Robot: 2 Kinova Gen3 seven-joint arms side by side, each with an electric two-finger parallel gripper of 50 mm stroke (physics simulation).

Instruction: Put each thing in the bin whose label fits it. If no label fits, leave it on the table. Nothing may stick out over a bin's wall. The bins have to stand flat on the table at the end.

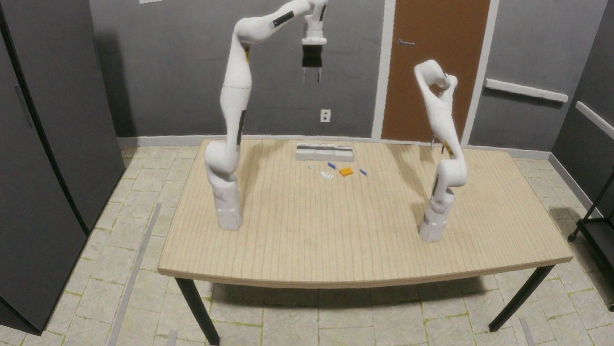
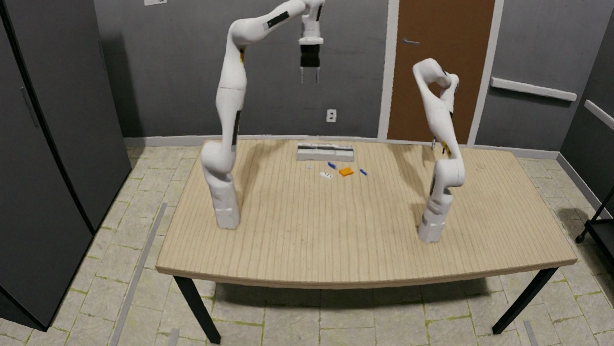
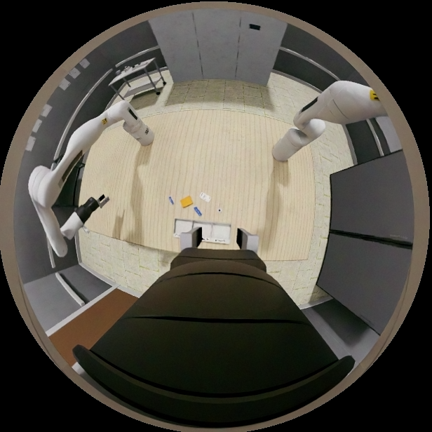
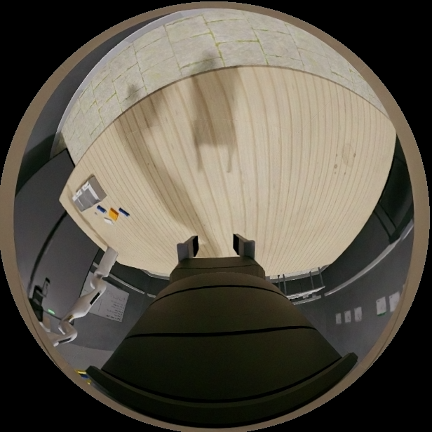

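Observation:
A row of joined grey-white bins stands at the table's back; its labels are too small to read. In front lie an orange block, a larger blue piece, a smaller blue piece, a white dotted piece and a tiny white piece. My left gripper is open and empty, high above the bins. My right gripper is open and empty, far right of them.
The wooden table carries both arm bases, one left and one right. The grey wall and brown door stand behind it. A dark cabinet is at the left. A black cart stands at the right edge.

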